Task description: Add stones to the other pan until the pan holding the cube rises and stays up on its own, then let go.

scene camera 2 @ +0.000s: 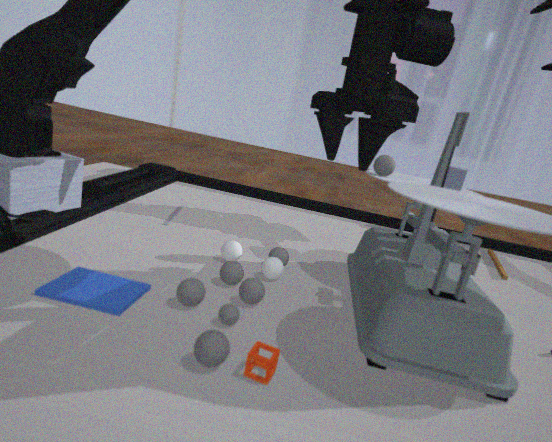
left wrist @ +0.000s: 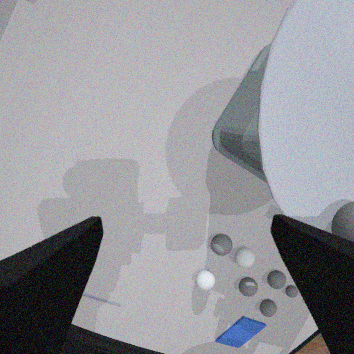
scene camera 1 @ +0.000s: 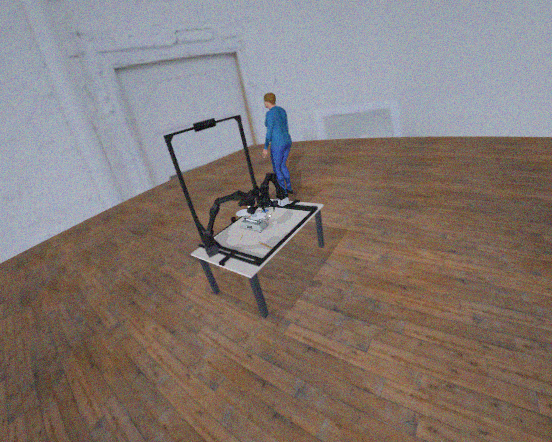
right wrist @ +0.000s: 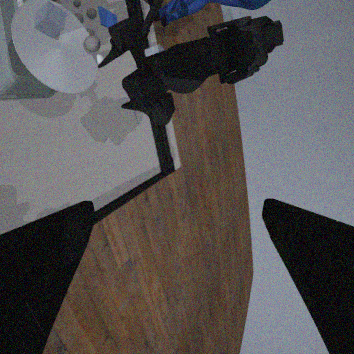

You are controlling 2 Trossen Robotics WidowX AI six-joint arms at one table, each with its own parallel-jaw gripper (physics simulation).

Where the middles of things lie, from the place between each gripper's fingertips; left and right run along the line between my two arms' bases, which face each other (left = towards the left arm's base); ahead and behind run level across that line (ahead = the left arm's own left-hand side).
I see my left gripper 14 cm past the grey balance scale [scene camera 2: 416,310], 12 cm to the left of it and 2 cm above it. From my left hand the other things lie so: blue flat pad [scene camera 2: 83,287] 29 cm behind, 19 cm to the left, 14 cm below; then orange wire cube [scene camera 2: 269,365] 34 cm behind, 13 cm below, 2 cm to the left.
I see my right gripper 31 cm past the grey balance scale, 12 cm to the right of it and 26 cm above it. Also, from my right hand: blue flat pad (46 cm behind, 43 cm to the left, 37 cm below); orange wire cube (50 cm behind, 25 cm to the left, 36 cm below).
